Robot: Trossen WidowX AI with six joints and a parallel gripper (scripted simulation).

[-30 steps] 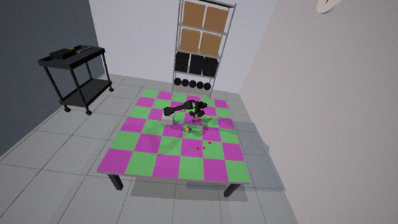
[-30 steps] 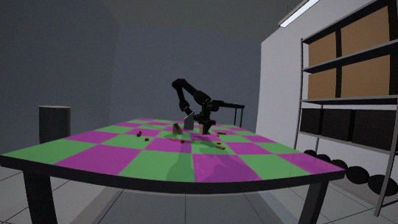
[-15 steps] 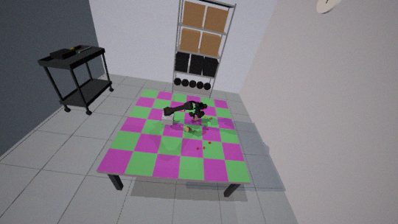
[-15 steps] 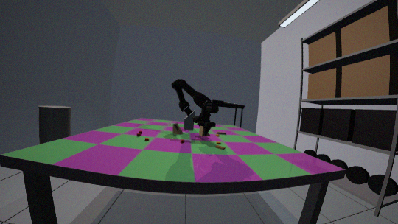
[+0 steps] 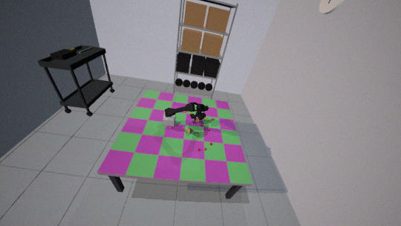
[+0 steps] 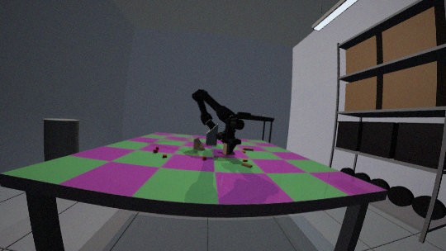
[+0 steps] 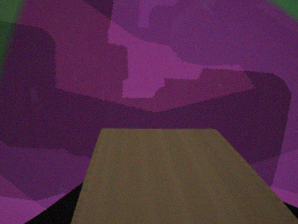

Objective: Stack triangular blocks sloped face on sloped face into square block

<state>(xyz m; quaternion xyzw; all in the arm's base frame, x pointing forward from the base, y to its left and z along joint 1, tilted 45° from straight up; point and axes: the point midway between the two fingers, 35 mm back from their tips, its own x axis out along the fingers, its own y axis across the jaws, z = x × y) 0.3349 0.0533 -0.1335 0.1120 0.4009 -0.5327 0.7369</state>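
Right now the triangular block is 10 mm to the right of my gripper tip and 10 mm above it.
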